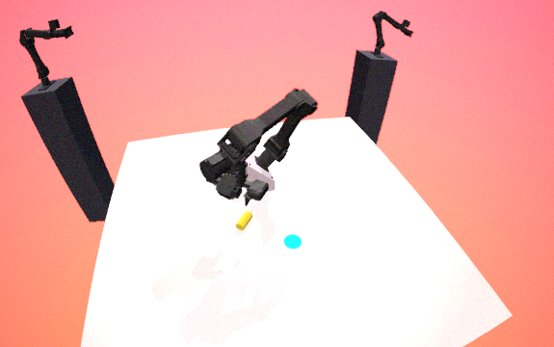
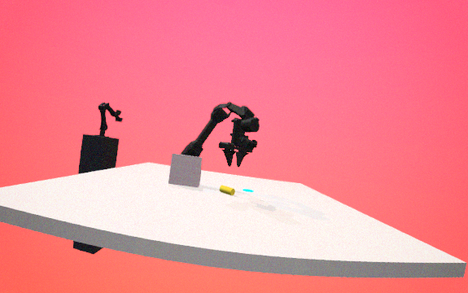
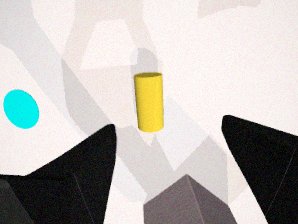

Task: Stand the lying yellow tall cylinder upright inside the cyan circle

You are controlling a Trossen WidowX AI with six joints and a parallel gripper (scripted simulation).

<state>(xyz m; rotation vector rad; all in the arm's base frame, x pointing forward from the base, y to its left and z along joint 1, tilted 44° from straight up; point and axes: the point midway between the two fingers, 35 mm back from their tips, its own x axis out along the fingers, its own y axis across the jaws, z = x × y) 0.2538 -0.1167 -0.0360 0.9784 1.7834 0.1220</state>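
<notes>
The yellow cylinder is 110 mm below my gripper tip, 20 mm to the left of it and 20 mm behind it. From my gripper tip the other things lie so: cyan circle 170 mm to the left, 130 mm below, 90 mm ahead.
</notes>
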